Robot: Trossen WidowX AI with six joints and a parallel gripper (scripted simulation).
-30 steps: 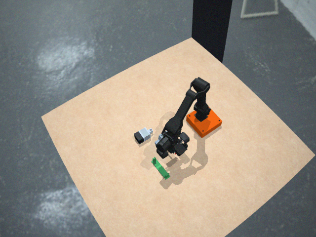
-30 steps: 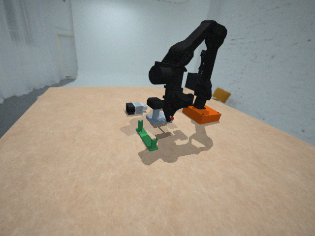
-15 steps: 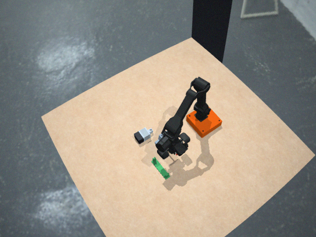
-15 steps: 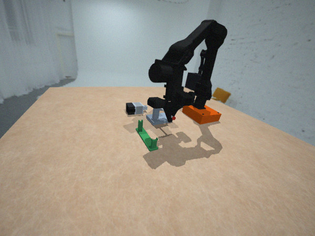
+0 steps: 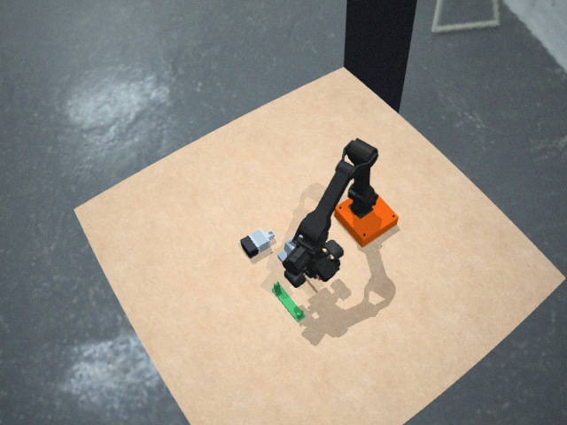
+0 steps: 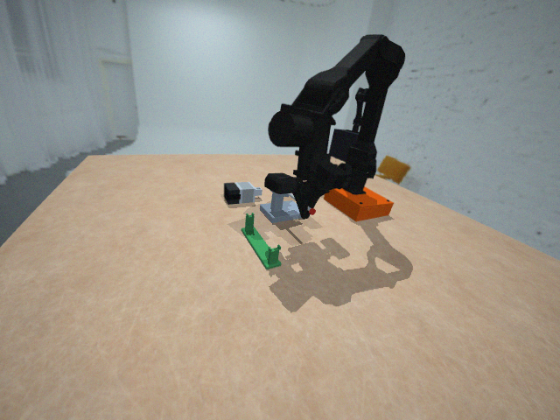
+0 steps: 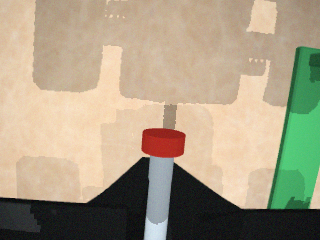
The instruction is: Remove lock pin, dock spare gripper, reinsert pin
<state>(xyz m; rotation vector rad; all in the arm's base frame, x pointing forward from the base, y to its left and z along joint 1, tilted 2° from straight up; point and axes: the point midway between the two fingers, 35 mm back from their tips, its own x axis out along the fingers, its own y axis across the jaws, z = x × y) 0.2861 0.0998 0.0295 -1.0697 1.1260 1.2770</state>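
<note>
The green cradle is 11 cm ahead of my gripper tip and 3 cm below it. The rest, counted from my gripper tip: spare gripper: 23 cm to the right, 5 cm ahead, 3 cm below; then mount: 12 cm to the right, 1 cm behind.
</note>
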